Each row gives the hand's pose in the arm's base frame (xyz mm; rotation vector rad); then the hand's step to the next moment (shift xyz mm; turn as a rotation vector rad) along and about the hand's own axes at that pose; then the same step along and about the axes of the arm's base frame.
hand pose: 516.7 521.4 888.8 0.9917 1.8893 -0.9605
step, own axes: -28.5 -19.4 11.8 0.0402 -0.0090 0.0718
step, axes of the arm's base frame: -2.5 -26.3 25.1 -0.0031 -0.0544 -0.0623
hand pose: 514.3 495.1 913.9 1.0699 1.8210 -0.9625
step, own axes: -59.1 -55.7 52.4 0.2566 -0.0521 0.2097
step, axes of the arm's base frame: -18.4 -84.0 44.0 -0.0778 -0.1256 -0.3012
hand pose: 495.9 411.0 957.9 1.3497 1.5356 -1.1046
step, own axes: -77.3 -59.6 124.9 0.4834 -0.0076 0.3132
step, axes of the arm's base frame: -48.1 -145.2 41.6 -0.0581 -0.1540 -0.5520
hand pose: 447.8 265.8 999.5 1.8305 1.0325 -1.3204
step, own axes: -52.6 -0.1 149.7 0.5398 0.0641 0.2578
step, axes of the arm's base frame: -76.7 -138.7 7.9 0.0398 -0.1289 -0.5863
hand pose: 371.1 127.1 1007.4 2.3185 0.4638 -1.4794
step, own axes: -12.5 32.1 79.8 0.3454 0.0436 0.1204
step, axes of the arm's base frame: -54.2 -66.0 -16.2 0.0622 -0.0644 -0.3573
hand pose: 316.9 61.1 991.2 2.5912 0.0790 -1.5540
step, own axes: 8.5 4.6 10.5 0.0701 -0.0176 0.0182
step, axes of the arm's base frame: -4.7 -6.1 -12.0 0.0153 0.0140 -0.0716
